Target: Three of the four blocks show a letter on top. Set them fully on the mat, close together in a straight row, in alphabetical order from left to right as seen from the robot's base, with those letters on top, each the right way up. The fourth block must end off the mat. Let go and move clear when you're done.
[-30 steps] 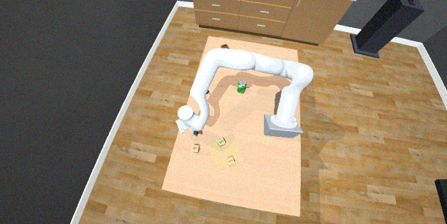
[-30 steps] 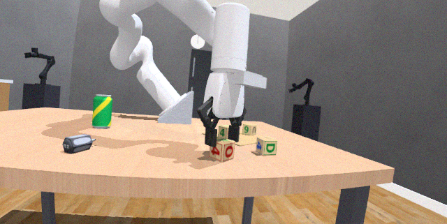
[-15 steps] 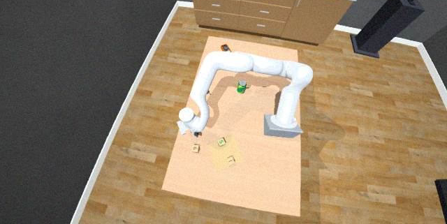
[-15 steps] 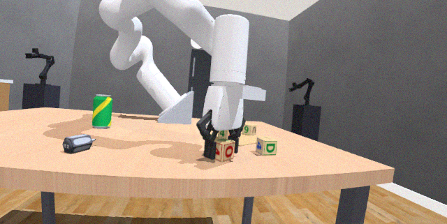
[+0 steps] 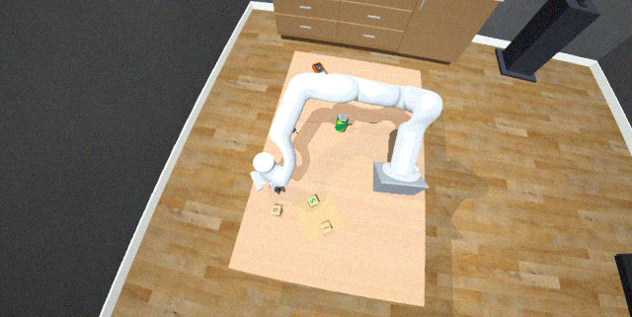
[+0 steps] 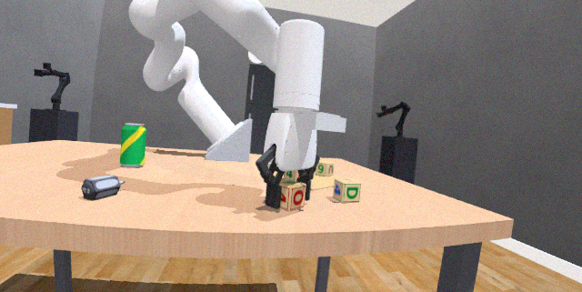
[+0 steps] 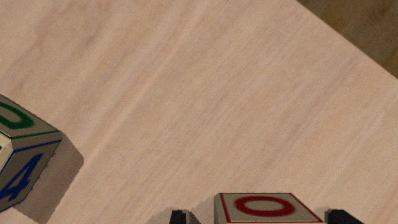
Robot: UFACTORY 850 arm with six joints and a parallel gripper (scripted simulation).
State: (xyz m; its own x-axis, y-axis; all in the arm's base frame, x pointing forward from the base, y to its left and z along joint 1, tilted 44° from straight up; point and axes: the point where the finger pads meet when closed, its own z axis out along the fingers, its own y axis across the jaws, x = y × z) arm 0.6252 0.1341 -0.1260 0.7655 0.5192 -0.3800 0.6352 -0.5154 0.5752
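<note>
Right now the tan mat is 260 mm behind my hand, 100 mm to the left of it and 20 mm below it. From my hand the other things lie so: grey device 330 mm to the right; then yellow can 410 mm to the right, 280 mm behind, 40 mm above.
</note>
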